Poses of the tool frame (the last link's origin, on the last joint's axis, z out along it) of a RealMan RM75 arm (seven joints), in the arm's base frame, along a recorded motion.
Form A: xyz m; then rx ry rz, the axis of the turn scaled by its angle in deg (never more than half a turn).
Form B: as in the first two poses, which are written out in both.
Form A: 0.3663 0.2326 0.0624 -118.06 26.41 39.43
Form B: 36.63 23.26 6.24 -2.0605 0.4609 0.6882
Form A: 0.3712 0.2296 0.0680 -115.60 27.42 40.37
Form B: 37.12 22.96 6.80 -2.0176 0.4786 0.7046
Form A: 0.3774 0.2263 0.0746 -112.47 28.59 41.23
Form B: 37.74 22.63 7.46 -1.9630 0.4990 0.7196
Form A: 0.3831 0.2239 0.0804 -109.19 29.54 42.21
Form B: 38.31 22.39 8.04 -1.9057 0.5156 0.7367
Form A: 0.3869 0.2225 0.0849 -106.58 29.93 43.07
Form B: 38.69 22.25 8.49 -1.8602 0.5224 0.7517
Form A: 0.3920 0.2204 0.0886 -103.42 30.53 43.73
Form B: 39.20 22.04 8.86 -1.8050 0.5328 0.7632
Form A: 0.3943 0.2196 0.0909 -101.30 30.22 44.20
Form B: 39.43 21.96 9.09 -1.7680 0.5274 0.7714
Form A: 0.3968 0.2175 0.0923 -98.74 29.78 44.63
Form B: 39.68 21.75 9.23 -1.7233 0.5198 0.7789
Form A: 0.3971 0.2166 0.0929 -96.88 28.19 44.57
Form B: 39.71 21.66 9.29 -1.6909 0.4920 0.7779
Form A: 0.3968 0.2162 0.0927 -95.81 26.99 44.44
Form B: 39.68 21.62 9.27 -1.6722 0.4711 0.7756
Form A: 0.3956 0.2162 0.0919 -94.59 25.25 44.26
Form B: 39.56 21.62 9.19 -1.6509 0.4407 0.7725
